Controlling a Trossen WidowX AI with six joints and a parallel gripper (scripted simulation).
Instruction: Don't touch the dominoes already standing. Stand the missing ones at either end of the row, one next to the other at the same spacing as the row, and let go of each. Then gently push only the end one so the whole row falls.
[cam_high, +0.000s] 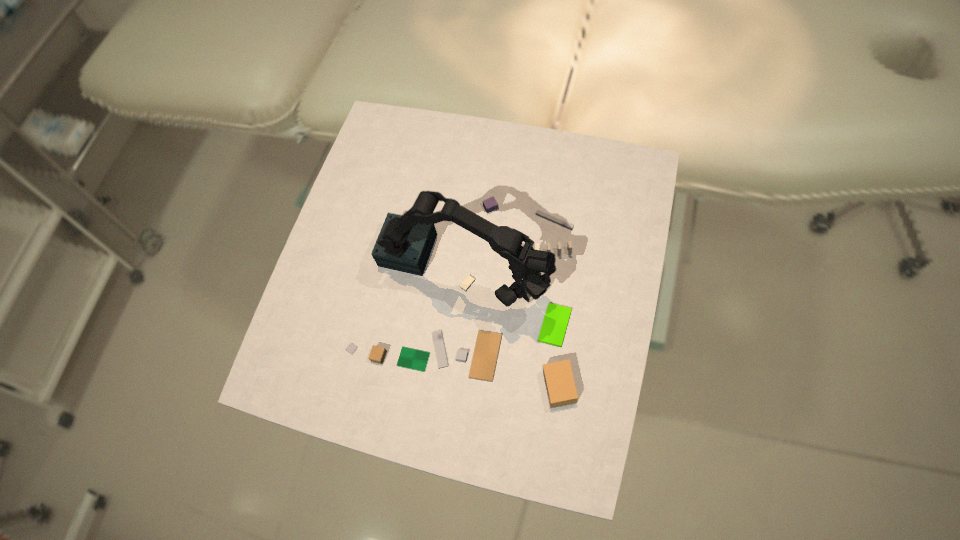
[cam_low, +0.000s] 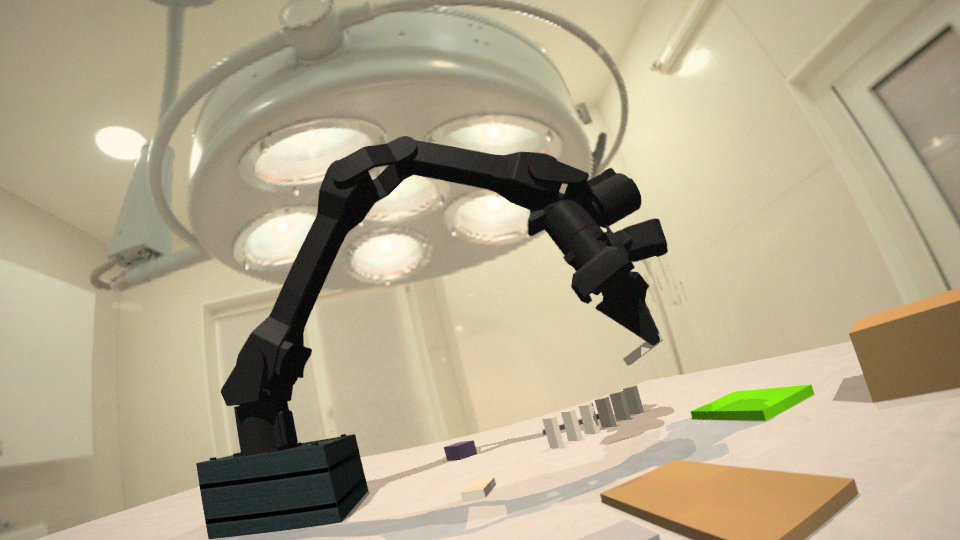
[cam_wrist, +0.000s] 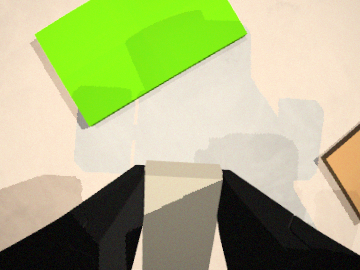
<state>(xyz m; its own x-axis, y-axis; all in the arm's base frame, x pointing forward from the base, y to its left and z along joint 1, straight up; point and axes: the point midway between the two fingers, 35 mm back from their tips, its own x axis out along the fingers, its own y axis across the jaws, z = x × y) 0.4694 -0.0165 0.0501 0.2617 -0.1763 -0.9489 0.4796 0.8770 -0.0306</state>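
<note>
Right now my gripper tip is 80 mm short of the bright green slab, 20 mm to the left of it and 100 mm above it. Round my gripper tip: tan box: 170 mm ahead, 190 mm to the right, 80 mm below; dark green tile: 290 mm behind, 280 mm to the right, 110 mm below; orange slab: 80 mm behind, 190 mm to the right, 100 mm below.
</note>
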